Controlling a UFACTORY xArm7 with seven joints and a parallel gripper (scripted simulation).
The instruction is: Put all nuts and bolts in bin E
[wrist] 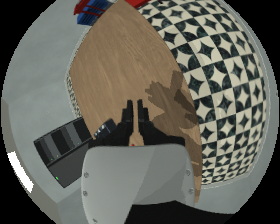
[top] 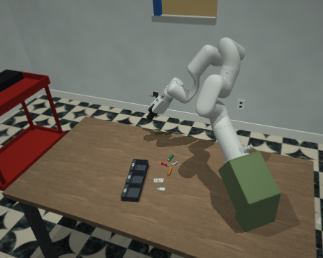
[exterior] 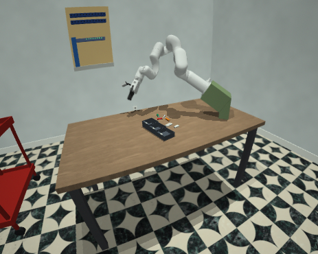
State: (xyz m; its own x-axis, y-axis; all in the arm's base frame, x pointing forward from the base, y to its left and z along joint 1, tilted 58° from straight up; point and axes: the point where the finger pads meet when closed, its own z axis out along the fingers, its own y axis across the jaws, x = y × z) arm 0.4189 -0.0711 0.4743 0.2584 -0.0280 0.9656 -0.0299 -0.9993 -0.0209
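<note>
Now: hand 390 mm to the right of the bin and 130 mm above it. From my hand the other things lie so: red piece (240 mm to the left, 150 mm below, 130 mm behind); grey bolt (230 mm to the left, 180 mm behind, 140 mm below); green piece (190 mm to the left, 150 mm behind, 140 mm below).
</note>
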